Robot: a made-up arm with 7 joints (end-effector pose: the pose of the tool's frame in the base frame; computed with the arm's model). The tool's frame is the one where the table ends.
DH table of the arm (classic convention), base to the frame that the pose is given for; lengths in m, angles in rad. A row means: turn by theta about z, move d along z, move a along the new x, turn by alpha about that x. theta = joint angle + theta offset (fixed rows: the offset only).
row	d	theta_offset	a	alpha
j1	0.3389	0	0	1.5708
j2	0.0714	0	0	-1.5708
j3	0.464	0	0.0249	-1.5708
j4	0.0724	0	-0.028	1.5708
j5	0.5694	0	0	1.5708
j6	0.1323	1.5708	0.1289	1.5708
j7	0.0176	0	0	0
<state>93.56 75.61 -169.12 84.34 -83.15 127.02 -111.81</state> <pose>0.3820 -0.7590 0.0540 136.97 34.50 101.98</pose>
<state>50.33 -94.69 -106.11 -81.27 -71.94 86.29 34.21</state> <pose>-0.1360 0.5501 -0.0009 106.03 34.68 -129.44</pose>
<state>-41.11 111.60 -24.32 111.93 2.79 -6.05 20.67</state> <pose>-0.5611 -0.0400 0.8096 -94.52 -46.80 -114.08</pose>
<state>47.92 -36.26 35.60 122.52 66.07 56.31 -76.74</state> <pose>0.1480 0.4488 0.1043 -131.87 -22.13 83.90</pose>
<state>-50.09 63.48 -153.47 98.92 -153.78 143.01 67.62</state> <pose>-0.7079 0.0663 0.2097 -147.44 -44.26 -134.37</pose>
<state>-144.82 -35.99 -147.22 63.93 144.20 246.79 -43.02</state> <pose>-0.4823 0.3028 1.0713 -149.83 -17.57 -113.22</pose>
